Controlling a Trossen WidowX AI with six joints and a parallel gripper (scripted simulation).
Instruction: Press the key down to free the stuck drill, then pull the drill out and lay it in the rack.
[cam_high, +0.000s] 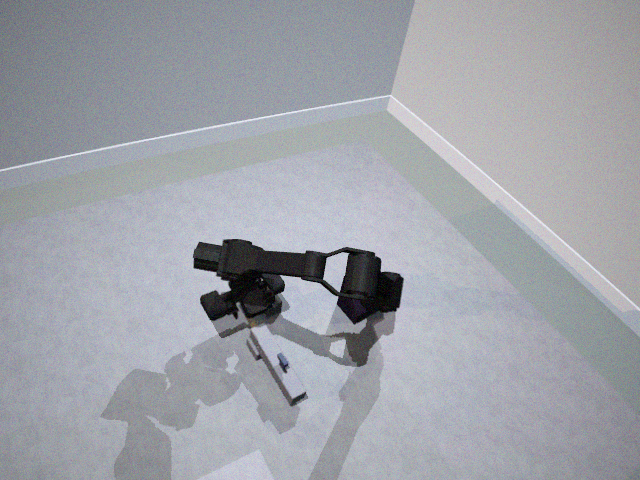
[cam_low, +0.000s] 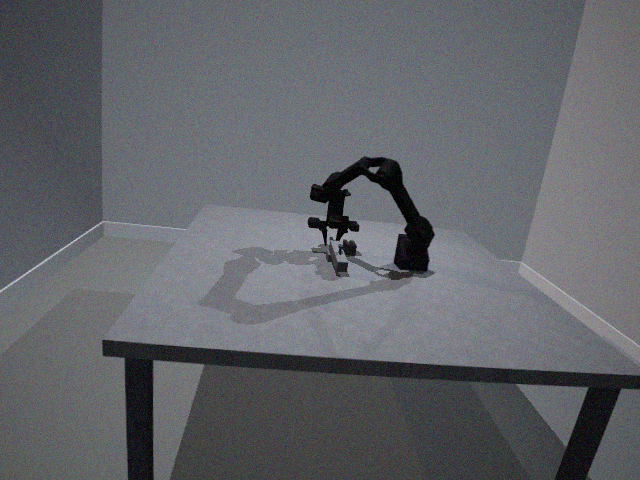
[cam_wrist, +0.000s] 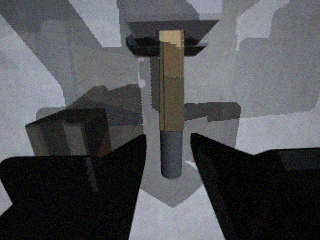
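My gripper tip is 50 mm to the right of the drill and 30 mm below it. Also, from my gripper tip: rack: 80 mm behind, 10 mm to the right; key: 180 mm to the left, 30 mm above, 10 mm ahead; grey fixture: 150 mm to the left, 10 mm ahead, 10 mm above.
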